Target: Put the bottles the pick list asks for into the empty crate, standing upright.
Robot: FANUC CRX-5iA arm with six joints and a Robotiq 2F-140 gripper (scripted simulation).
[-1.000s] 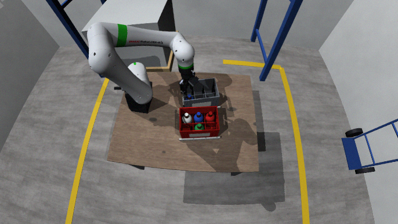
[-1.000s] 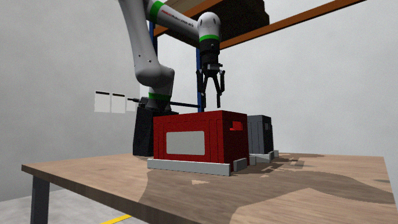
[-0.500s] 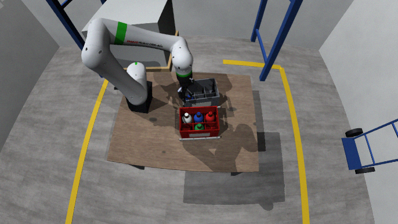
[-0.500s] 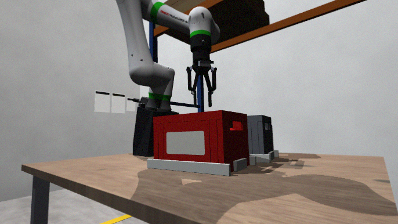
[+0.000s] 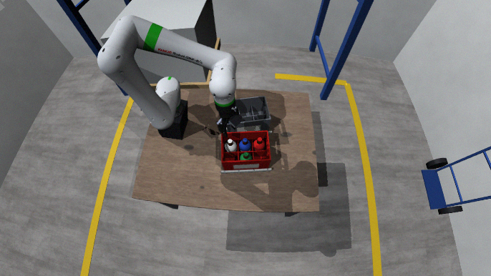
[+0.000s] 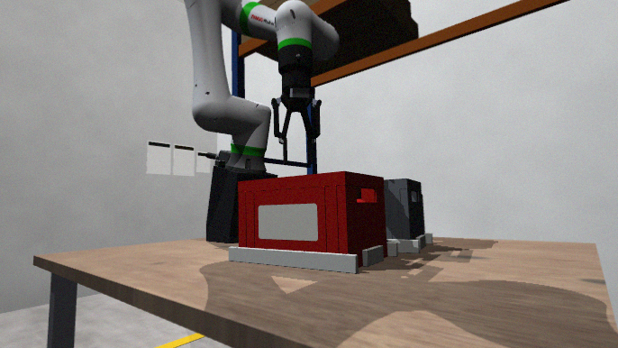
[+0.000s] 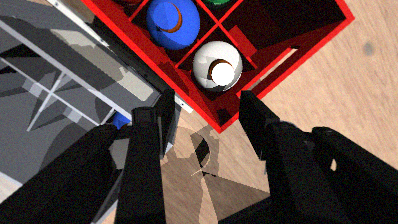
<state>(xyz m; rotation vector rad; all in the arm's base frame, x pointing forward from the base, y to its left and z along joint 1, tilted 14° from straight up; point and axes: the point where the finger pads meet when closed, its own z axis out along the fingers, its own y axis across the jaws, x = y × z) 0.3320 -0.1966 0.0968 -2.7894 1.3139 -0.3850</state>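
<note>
Right now my hand is 10 mm past the white bottle, 30 mm to the left of it and 170 mm above it. The rest, counted from my hand: red crate 80 mm ahead, 80 mm to the right, 170 mm below; green bottle 70 mm ahead, 120 mm to the right, 170 mm below; blue bottle 40 mm ahead, 130 mm to the left, 170 mm below.
</note>
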